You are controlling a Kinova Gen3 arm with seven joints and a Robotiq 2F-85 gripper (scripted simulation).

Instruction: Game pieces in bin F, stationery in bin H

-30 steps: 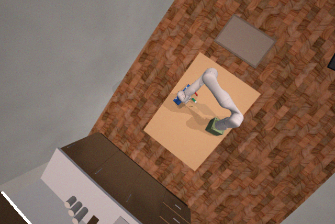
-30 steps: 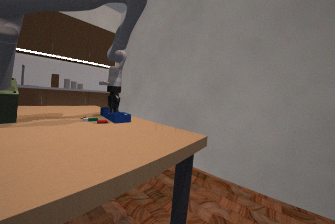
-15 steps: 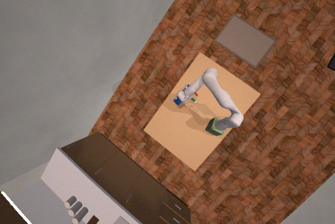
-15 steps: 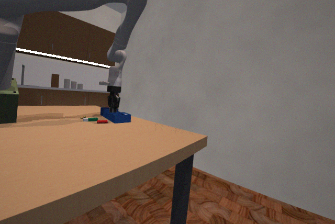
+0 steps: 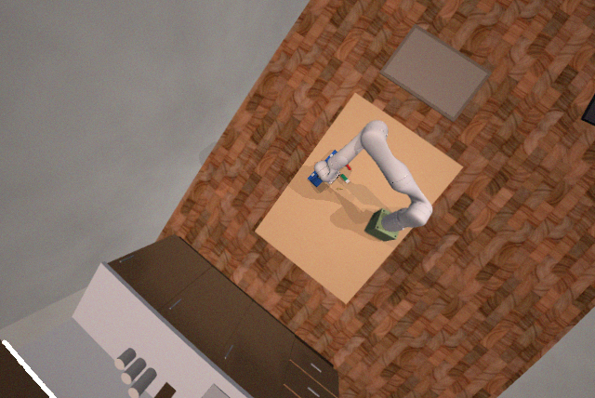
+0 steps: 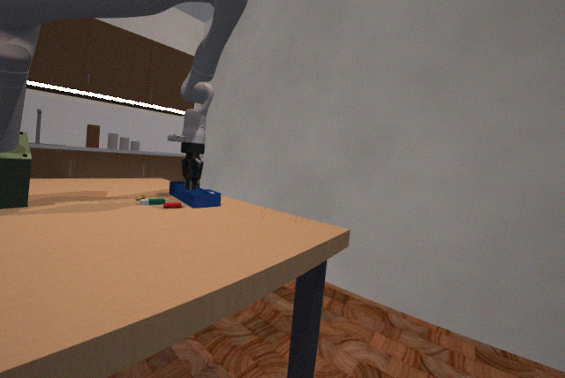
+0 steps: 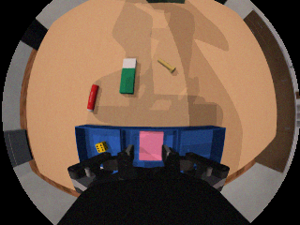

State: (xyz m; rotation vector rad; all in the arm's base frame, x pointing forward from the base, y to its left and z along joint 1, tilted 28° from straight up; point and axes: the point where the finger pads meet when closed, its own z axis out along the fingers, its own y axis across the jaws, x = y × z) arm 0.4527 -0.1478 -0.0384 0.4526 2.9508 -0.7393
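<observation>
Now: the pink block 3 cm below my hand and 1 cm to the left of it. Also, from my hand: green piece 13 cm behind, 4 cm below; red piece 11 cm behind, 7 cm to the right, 4 cm below; yellow piece 8 cm to the right, 3 cm below, 2 cm behind.
</observation>
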